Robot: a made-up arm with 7 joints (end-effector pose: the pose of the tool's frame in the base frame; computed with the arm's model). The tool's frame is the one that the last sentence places.
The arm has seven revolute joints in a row. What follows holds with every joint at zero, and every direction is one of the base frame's.
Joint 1 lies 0.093 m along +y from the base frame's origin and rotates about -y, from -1.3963 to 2 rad.
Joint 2 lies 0.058 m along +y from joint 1 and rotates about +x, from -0.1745 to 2 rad.
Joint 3 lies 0.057 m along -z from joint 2 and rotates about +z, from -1.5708 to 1.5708 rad.
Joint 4 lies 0.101 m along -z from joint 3 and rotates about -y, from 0 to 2.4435 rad.
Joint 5 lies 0.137 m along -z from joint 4 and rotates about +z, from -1.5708 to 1.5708 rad.
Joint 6 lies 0.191 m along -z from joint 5 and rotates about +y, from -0.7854 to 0.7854 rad.
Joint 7 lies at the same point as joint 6 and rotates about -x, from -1.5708 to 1.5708 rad.
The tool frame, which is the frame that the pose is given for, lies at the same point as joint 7; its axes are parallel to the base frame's.
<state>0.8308 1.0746 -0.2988 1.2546 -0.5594 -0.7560 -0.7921</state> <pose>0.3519 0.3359 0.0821 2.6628 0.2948 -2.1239</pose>
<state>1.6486 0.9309 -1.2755 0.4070 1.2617 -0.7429 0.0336</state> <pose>0.3698 0.4452 0.0667 3.1128 -0.6458 -2.5994</pose>
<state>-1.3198 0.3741 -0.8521 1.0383 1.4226 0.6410 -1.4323</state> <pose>-0.3217 0.0716 -0.2746 1.7618 1.3883 1.0396</pose>
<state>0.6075 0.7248 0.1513 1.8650 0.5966 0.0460 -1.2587</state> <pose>0.2638 0.2281 0.1642 -2.0740 -0.6708 -2.9620</pose>
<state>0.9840 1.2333 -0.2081 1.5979 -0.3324 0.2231 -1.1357</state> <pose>0.2720 0.2693 0.2044 -2.7845 -0.0914 -1.4797</pose>
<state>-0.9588 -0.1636 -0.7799 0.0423 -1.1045 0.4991 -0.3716</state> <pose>-0.3853 0.0623 -0.2825 -0.4441 -0.0280 -1.9901</pose>
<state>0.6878 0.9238 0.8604 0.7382 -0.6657 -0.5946 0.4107</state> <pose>0.1798 0.5715 0.0080 2.0497 -0.5588 -1.3871</pose>
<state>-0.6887 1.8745 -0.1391 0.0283 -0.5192 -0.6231 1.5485</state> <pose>0.0987 0.6150 0.1054 -1.0922 1.1227 -1.4118</pose>
